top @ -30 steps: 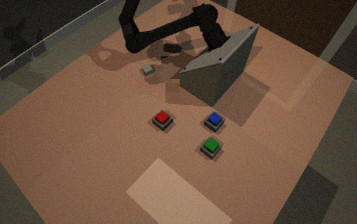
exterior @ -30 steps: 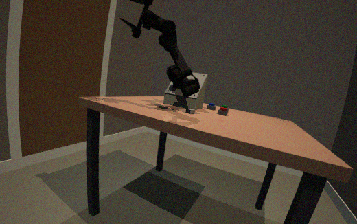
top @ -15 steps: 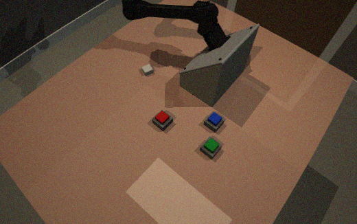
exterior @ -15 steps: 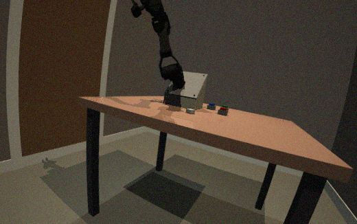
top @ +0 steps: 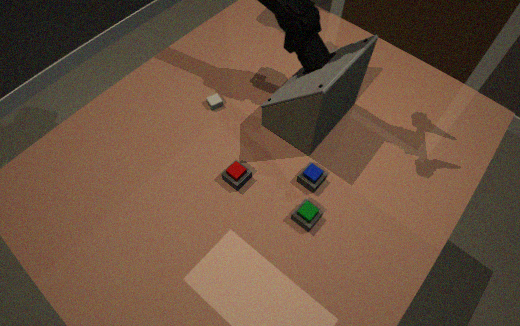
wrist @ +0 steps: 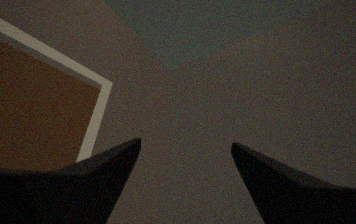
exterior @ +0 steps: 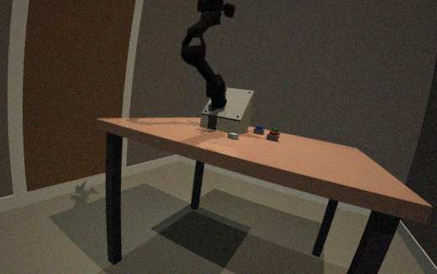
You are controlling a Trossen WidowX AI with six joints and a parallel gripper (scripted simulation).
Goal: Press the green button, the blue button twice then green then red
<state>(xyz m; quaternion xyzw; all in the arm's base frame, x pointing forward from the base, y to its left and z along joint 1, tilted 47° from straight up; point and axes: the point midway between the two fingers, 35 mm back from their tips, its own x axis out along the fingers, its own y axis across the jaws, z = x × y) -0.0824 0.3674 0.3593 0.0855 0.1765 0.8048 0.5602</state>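
Now: the green button 390 mm ahead of my gripper tip, 160 mm to the left of it and 630 mm below it. The rest, counted from my gripper tip: small white block: 270 mm ahead, 200 mm to the right, 650 mm below; red button: 400 mm ahead, 20 mm to the right, 630 mm below; blue button: 300 mm ahead, 120 mm to the left, 630 mm below.
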